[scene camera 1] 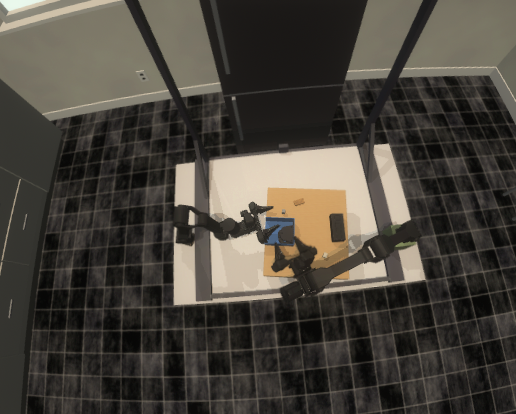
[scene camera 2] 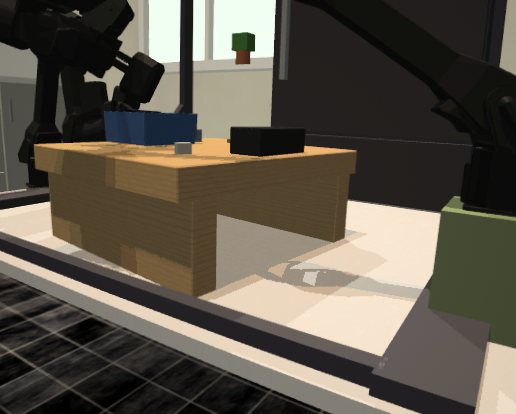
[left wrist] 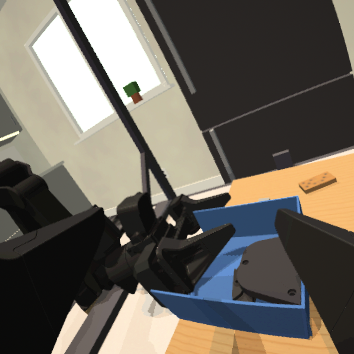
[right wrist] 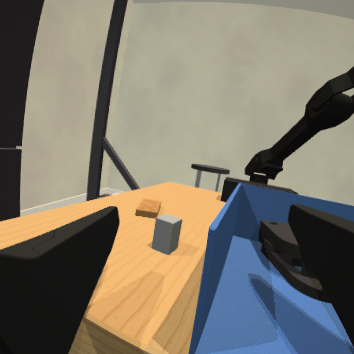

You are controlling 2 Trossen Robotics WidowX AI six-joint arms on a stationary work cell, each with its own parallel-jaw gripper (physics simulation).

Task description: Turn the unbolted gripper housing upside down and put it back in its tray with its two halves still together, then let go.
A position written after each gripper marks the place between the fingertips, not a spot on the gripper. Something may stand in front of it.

The left gripper point(scene camera 2: 130, 64) is open and holds nothing. Also in view: a small grey cube point(right wrist: 166, 231). The right gripper point(scene camera 1: 276, 215) is open and touches a blue tray point(scene camera 2: 137, 128).
The left gripper is seen too in scene camera 1 point(scene camera 1: 284, 239) and in the left wrist view point(left wrist: 191, 216). The right gripper is seen too in scene camera 2 point(scene camera 2: 174, 118), in the left wrist view point(left wrist: 230, 207) and in the right wrist view point(right wrist: 203, 213). The blue tray is seen too in the left wrist view point(left wrist: 210, 302) and in the right wrist view point(right wrist: 241, 295).
